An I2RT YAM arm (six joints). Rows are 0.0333 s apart.
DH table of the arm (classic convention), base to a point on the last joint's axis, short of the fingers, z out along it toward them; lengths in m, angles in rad. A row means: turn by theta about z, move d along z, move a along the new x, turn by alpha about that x. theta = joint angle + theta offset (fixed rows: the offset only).
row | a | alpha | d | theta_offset
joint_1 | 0.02 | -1.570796 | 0.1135 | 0
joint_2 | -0.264 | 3.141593 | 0 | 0
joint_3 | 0.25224 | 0 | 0 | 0.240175
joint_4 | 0.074 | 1.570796 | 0 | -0.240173
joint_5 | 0 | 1.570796 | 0 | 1.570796
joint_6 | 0 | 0 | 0.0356 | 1.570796
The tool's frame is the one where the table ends.
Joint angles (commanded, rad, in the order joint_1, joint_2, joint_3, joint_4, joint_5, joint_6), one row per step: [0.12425 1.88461 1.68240 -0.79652 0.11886 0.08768]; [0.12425 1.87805 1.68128 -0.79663 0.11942 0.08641]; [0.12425 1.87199 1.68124 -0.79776 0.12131 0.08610]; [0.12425 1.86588 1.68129 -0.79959 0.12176 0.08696]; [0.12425 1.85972 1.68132 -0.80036 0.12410 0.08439]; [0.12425 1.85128 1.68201 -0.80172 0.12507 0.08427]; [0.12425 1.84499 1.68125 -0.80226 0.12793 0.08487]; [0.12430 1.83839 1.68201 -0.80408 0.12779 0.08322]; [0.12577 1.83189 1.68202 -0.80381 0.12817 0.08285]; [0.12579 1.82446 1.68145 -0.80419 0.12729 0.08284]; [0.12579 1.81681 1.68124 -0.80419 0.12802 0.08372]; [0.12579 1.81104 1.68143 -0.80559 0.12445 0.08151]
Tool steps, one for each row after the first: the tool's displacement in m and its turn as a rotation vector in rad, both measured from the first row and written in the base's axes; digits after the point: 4 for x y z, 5 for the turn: [-0.0012 -0.0002 0.0022 -0.00050 -0.00528 0.00075]; [-0.0023 -0.0004 0.0045 -0.00164 -0.01031 -0.00002]; [-0.0036 -0.0005 0.0068 -0.00100 -0.01470 -0.00099]; [-0.0047 -0.0008 0.0092 -0.00370 -0.02019 -0.00015]; [-0.0063 -0.0010 0.0126 -0.00361 -0.02799 -0.00061]; [-0.0075 -0.0013 0.0147 -0.00501 -0.03326 -0.00271]; [-0.0088 -0.0014 0.0174 -0.00513 -0.03866 -0.00125]; [-0.0101 -0.0010 0.0199 -0.00477 -0.04540 0.00028]; [-0.0116 -0.0011 0.0225 -0.00325 -0.05174 0.00077]; [-0.0130 -0.0013 0.0254 -0.00241 -0.05924 -0.00040]; [-0.0143 -0.0014 0.0275 -0.00019 -0.06330 0.00341]
